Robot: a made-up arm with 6 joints.
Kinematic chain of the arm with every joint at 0, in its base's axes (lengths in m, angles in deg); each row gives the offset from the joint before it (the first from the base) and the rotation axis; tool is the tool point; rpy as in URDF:
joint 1: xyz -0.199 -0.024 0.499 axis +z
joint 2: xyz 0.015 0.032 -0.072 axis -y
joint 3: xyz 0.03 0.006 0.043 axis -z
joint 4: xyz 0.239 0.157 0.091 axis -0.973 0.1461 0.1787
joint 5: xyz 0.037 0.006 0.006 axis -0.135 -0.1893 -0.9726
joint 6: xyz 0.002 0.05 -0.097 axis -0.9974 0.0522 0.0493
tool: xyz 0.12 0.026 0.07 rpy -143 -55.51 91.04
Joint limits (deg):
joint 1: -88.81..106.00
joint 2: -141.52..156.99
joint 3: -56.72..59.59
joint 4: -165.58..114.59
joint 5: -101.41..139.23
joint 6: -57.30..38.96
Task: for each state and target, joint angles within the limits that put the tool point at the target. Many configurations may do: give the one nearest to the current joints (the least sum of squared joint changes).
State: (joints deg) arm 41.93 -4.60 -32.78 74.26 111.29 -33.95
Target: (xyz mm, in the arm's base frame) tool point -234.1 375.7 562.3
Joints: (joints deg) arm 50.14 -25.86 -30.24 64.92 120.88 -44.72
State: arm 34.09 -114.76 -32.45 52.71 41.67 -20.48
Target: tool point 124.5 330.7 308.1
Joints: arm -19.05 -86.37 -56.72 55.85 55.05 -26.13
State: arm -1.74 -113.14 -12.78 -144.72 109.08 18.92
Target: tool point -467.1 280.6 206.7
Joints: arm 14.22 -134.17 -17.45 -146.32 107.03 25.24
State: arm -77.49 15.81 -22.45 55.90 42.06 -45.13
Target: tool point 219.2 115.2 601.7
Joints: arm -54.93 11.00 -56.72 46.69 36.33 -54.64
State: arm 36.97 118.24 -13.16 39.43 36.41 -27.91
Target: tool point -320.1 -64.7 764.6
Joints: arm 35.92 88.75 8.21 1.82 78.92 -57.30
